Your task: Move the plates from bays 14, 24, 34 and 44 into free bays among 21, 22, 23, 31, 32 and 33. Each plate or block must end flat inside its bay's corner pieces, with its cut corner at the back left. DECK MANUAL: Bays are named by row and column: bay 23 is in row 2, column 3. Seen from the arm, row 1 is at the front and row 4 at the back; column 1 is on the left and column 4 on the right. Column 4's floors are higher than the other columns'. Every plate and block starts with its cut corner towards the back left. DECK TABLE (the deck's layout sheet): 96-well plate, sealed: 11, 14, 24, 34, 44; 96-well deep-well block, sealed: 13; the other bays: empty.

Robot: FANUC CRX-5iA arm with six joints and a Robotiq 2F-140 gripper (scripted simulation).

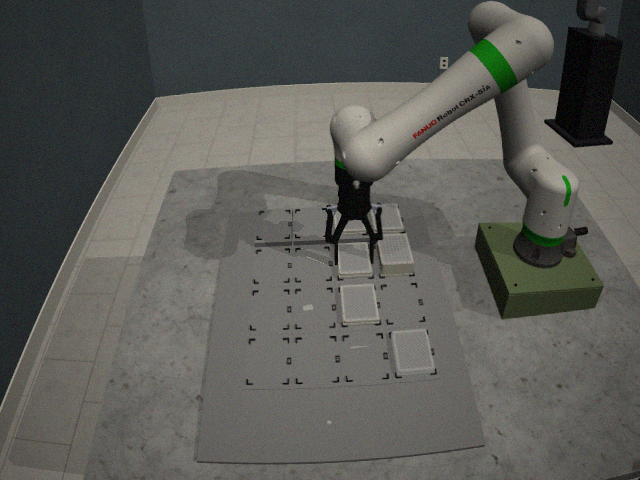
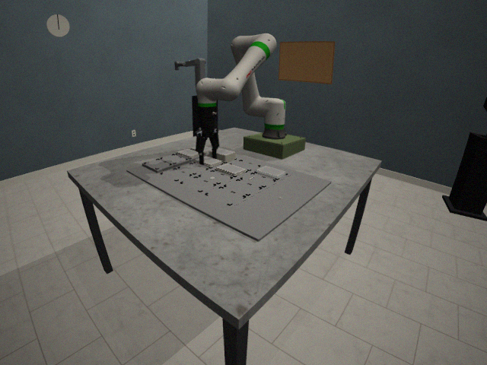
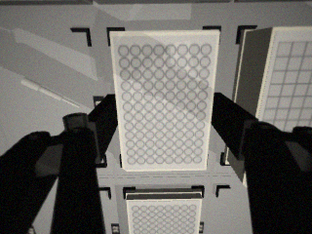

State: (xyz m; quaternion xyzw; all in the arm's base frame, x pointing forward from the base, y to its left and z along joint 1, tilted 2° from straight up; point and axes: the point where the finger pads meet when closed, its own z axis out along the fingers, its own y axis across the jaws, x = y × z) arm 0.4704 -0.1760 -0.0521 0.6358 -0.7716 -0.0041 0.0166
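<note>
Now: hand 110 mm past the sealed deep-well block, 20 mm to the right of it and 10 mm above it. Also, from my hand: white pointed piece: 290 mm to the left, 60 mm ahead, 30 mm below.
</note>
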